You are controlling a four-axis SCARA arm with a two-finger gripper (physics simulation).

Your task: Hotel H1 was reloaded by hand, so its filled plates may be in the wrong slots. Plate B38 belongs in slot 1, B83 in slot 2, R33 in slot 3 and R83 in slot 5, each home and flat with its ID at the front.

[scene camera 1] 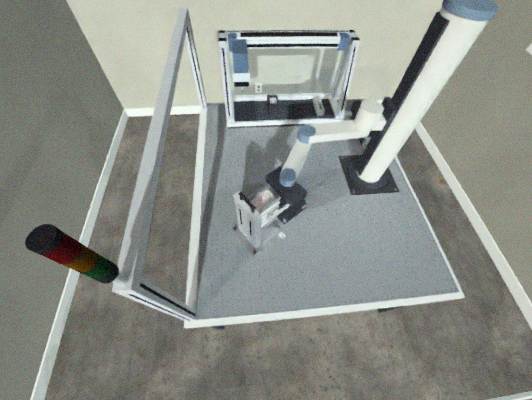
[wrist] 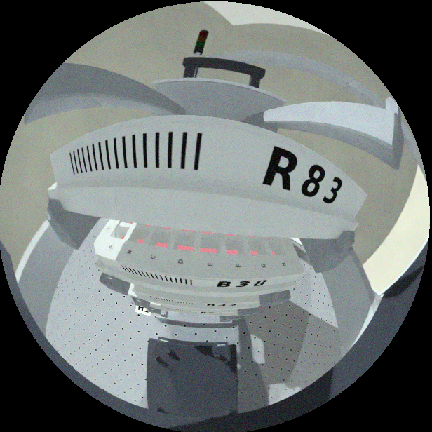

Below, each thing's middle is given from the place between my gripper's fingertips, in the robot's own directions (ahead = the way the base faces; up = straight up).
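Labels:
With the dark regrip stand [wrist: 190, 381] as my reference, I find my hand 12 cm to the left of it, 17 cm higher than it and 17 cm beyond it.

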